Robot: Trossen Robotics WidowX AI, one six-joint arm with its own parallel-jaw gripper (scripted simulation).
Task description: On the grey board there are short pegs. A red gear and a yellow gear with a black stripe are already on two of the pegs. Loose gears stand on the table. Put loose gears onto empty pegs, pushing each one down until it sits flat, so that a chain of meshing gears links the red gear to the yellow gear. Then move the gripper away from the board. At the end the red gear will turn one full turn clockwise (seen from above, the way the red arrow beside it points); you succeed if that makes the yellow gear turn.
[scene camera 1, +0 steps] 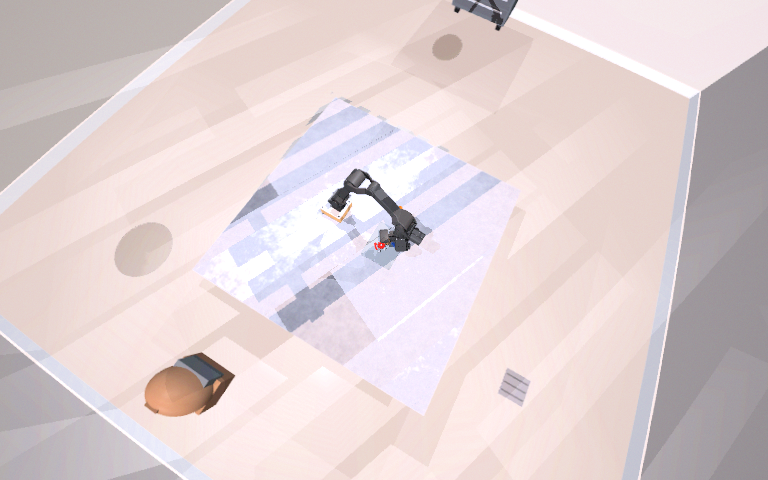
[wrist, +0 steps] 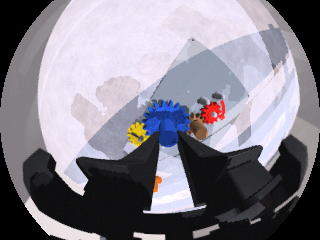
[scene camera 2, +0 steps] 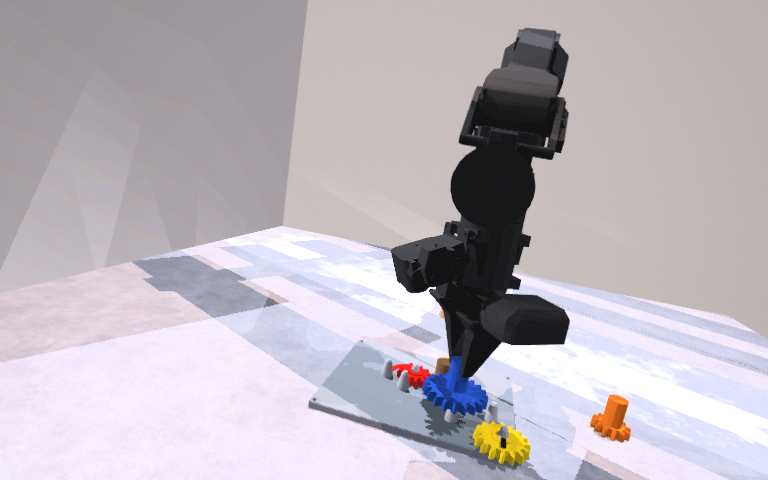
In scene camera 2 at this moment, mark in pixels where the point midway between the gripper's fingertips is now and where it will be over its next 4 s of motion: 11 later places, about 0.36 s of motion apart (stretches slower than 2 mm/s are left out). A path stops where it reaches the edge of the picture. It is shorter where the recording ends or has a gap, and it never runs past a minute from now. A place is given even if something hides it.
My gripper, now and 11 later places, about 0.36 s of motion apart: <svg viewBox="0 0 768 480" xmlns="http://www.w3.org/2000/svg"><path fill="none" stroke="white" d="M460 371L458 384L457 388L457 390L457 391L456 393L458 384L466 342L474 312L474 309L502 311L637 309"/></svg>
